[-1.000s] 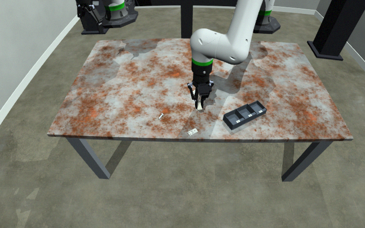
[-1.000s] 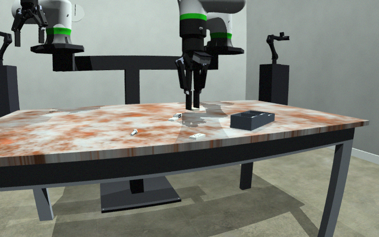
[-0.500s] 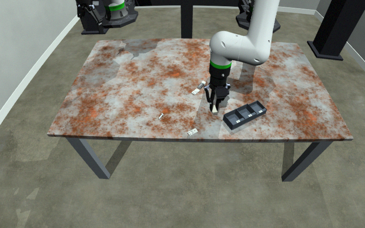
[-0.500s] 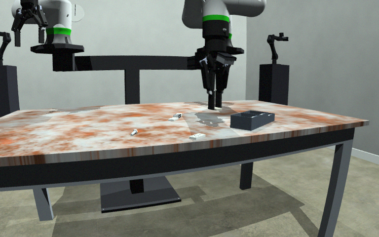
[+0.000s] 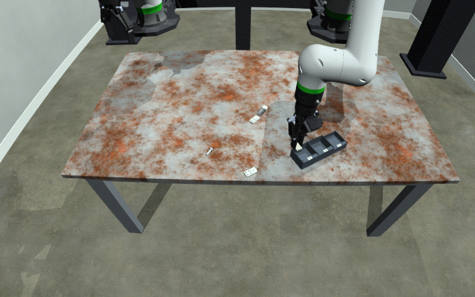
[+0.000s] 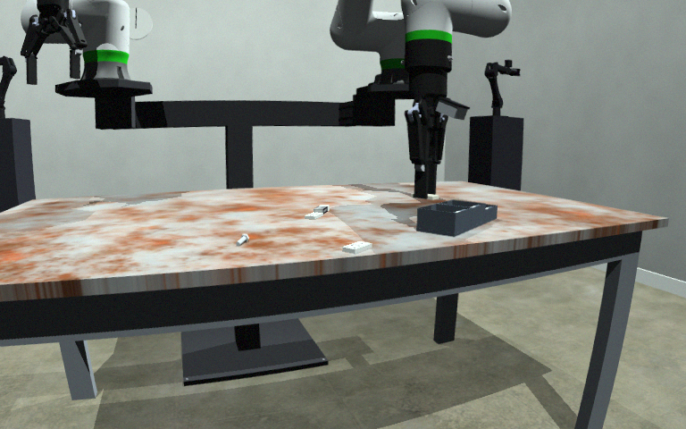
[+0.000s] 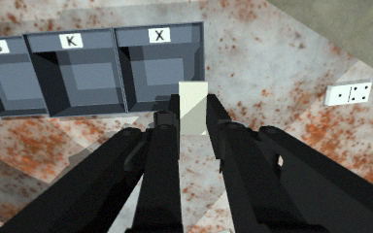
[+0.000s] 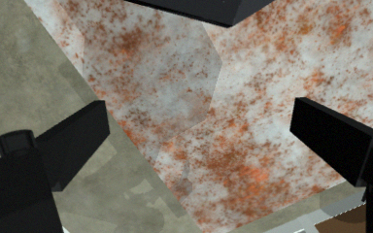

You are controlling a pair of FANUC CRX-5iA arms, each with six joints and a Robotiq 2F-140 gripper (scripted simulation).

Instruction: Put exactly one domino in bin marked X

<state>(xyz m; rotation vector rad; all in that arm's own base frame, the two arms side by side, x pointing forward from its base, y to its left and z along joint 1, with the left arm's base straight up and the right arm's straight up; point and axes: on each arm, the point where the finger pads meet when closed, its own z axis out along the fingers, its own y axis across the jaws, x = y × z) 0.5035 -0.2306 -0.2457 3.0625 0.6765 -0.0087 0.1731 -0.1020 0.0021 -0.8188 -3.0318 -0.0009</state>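
My left hand is 110 mm to the right of the dark three-bin tray, 80 mm above it and 30 mm past it. Also, from my left hand: plain cream domino 30 mm below; then bolt 360 mm to the right, 100 mm below.
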